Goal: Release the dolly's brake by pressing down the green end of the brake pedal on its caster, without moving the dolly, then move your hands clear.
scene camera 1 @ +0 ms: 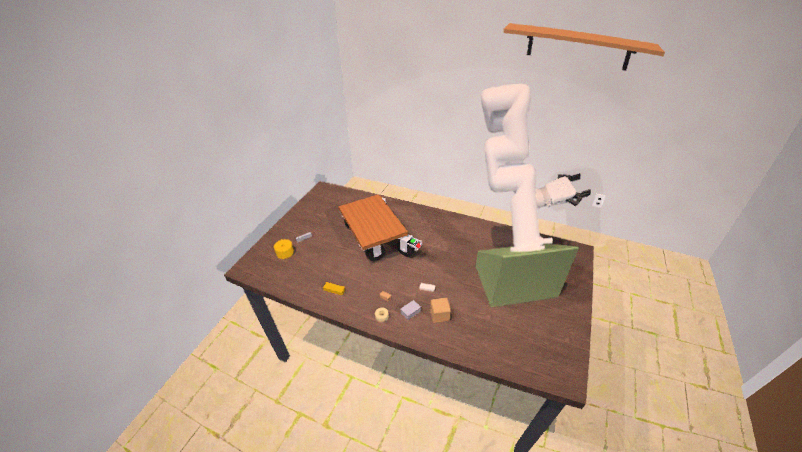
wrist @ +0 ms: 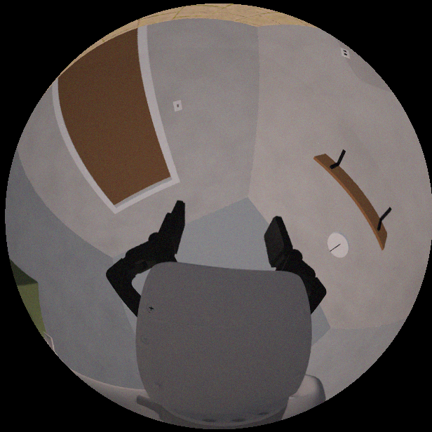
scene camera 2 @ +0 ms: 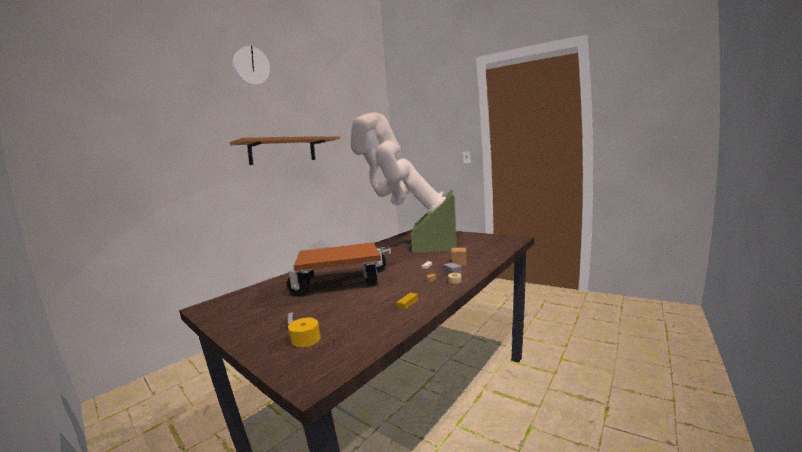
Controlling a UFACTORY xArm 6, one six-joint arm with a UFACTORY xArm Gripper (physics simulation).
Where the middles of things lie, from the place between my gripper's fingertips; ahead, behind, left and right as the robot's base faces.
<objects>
I see the dolly (scene camera 1: 372, 222) 820 mm ahead of my hand, 270 mm below it and 210 mm to the left of it. Round my hand: yellow cylinder (scene camera 2: 303, 332): 1200 mm ahead, 430 mm to the left, 310 mm below.
</objects>
